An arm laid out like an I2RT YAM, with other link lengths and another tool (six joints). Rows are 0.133 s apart.
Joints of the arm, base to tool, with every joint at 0 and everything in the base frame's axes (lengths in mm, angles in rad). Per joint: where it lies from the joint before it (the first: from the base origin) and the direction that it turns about. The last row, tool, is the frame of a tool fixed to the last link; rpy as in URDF.
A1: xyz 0 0 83.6 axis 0 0 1
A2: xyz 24.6 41.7 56 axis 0 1 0
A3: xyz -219.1 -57.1 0 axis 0 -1 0
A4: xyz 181.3 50.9 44.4 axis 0 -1 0
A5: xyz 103.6 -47.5 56.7 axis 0 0 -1
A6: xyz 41.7 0 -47.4 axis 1 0 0
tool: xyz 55 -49 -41 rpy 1.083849 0.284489 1.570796
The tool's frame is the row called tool.
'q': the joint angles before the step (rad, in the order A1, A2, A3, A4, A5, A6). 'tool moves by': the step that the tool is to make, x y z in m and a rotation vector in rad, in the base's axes. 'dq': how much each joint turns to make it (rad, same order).
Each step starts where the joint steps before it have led.
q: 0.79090 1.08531 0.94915 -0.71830 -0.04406 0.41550
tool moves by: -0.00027 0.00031 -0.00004 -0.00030 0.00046 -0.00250
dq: 0.00245 0.00073 0.00034 0.00001 0.00316 0.00382
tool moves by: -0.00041 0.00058 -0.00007 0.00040 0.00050 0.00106
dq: 0.00331 0.00030 -0.00016 0.00048 0.00099 0.00211
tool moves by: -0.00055 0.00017 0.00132 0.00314 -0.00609 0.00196
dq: 0.00390 -0.00723 0.00023 -0.00095 0.00291 0.00003
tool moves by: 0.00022 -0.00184 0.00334 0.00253 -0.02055 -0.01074
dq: 0.00134 -0.01794 -0.00005 -0.00176 0.01774 0.00032
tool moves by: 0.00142 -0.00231 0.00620 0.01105 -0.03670 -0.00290
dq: -0.00286 -0.03022 0.00003 0.00307 0.01360 -0.01275
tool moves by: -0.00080 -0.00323 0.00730 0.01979 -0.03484 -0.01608
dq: -0.00005 -0.04172 -0.00004 -0.00322 0.01925 0.00333
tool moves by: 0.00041 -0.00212 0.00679 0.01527 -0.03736 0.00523
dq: -0.00133 -0.03478 -0.00014 0.00265 0.00604 -0.01630
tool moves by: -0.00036 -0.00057 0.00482 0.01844 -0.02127 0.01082
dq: -0.00178 -0.02527 0.00015 0.00279 -0.00805 -0.00997
